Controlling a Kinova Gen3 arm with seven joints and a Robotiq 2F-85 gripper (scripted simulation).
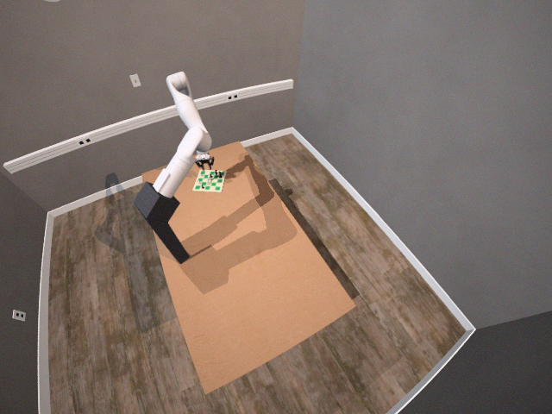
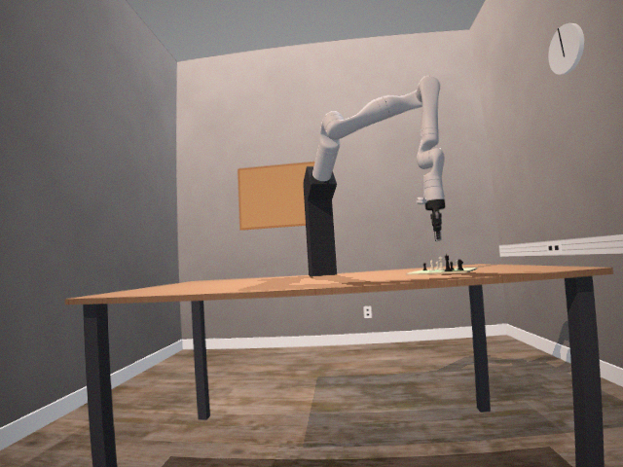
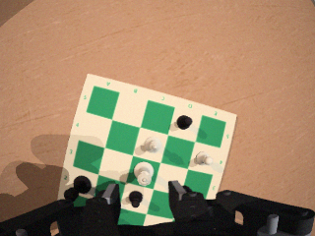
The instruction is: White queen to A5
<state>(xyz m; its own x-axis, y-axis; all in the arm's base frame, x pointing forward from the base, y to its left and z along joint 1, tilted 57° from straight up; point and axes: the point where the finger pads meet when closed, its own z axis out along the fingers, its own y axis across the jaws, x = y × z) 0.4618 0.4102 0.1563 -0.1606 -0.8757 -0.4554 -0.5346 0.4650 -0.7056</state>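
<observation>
The white queen lies 110 mm below my hand. The rest, counted from my hand: cream chessboard (10 mm to the left, 130 mm below).
</observation>
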